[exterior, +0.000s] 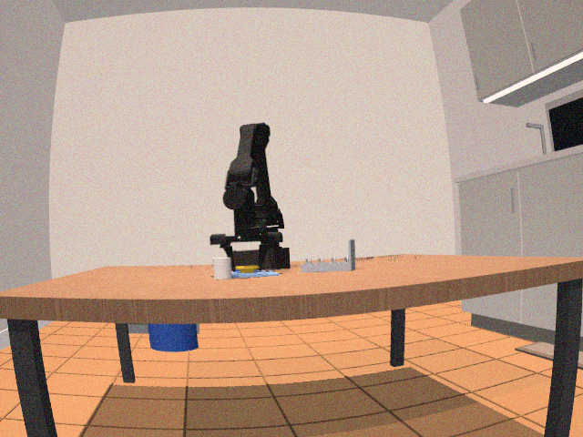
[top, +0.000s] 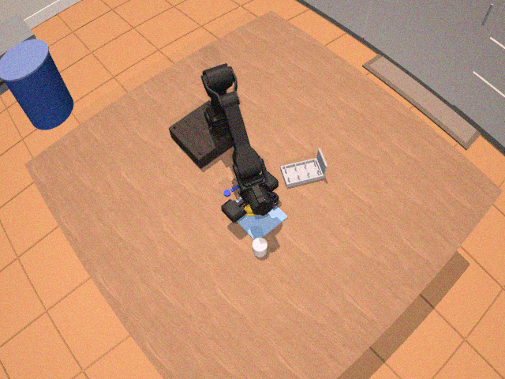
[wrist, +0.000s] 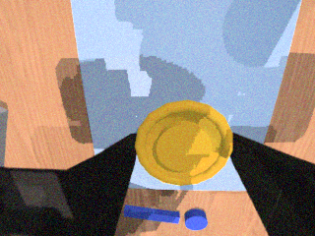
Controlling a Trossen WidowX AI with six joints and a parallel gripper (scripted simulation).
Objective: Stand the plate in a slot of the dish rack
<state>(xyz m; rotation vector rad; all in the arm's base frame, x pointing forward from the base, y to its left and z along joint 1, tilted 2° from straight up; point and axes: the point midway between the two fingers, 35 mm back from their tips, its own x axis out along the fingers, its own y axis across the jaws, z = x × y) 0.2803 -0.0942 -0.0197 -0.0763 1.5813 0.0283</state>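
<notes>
Right now the light blue mat is 2 cm ahead of my gripper tip and 1 cm below it. The rest, counted from my gripper tip: blue spoon 9 cm behind; then white cup 13 cm ahead, 7 cm to the right, 2 cm above; then yellow plate 1 cm above.
</notes>
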